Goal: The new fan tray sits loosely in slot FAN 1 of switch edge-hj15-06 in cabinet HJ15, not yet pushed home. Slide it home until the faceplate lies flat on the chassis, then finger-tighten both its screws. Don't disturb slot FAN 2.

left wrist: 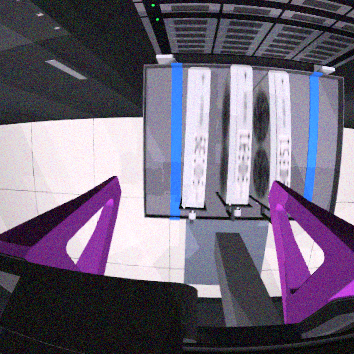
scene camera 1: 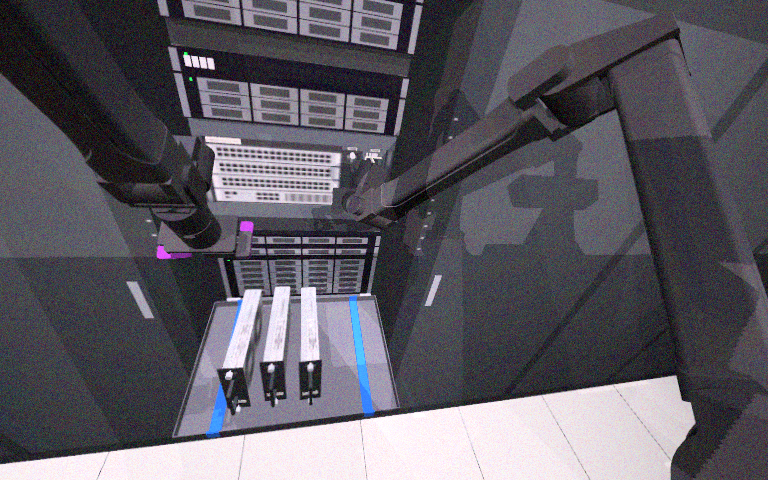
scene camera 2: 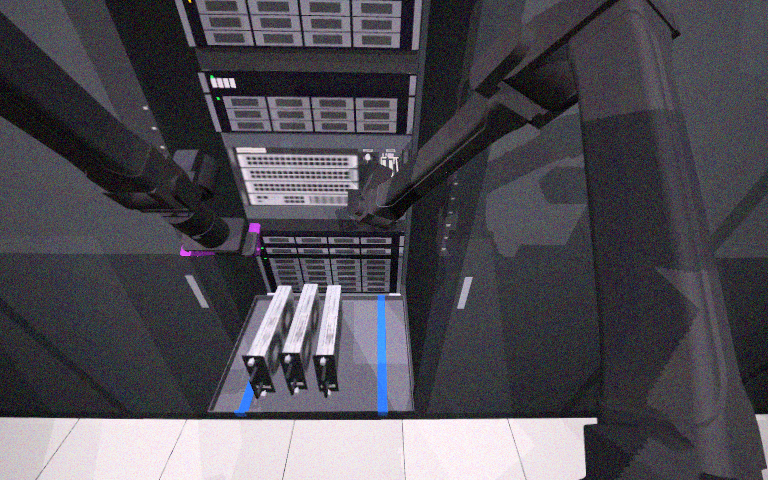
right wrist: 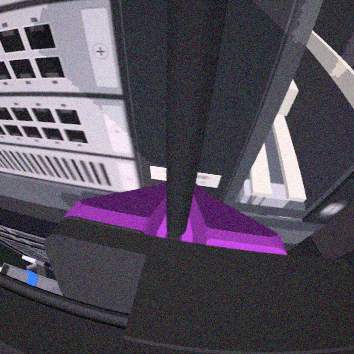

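Observation:
The switch (scene camera 1: 271, 176) (scene camera 2: 300, 180) (right wrist: 60, 95) sits mid-cabinet, two fan slots at its right end. In the right wrist view the fan tray's dark faceplate (right wrist: 145, 85) stands beside the white line cards, its long black handle (right wrist: 185, 100) running down the middle. My right gripper (right wrist: 181, 189) is shut on the handle's lower end; in both scene views its fingers are hidden. A pale upper screw (scene camera 1: 352, 155) (scene camera 2: 367, 157) shows at the left slot. FAN 2 (scene camera 2: 389, 162) is partly hidden by the right arm. Whether the faceplate lies flat I cannot tell. My left gripper (left wrist: 194, 185) is open and empty, left of the switch.
Below, a grey shelf tray (scene camera 1: 334, 390) (scene camera 2: 356, 396) (left wrist: 159, 150) with blue strips holds three loose fan trays (scene camera 1: 310, 333) (scene camera 2: 328, 328) (left wrist: 196, 140). Servers (scene camera 1: 300, 99) (scene camera 2: 311, 113) fill the cabinet above and below the switch. The right arm crosses close to the cabinet's right side.

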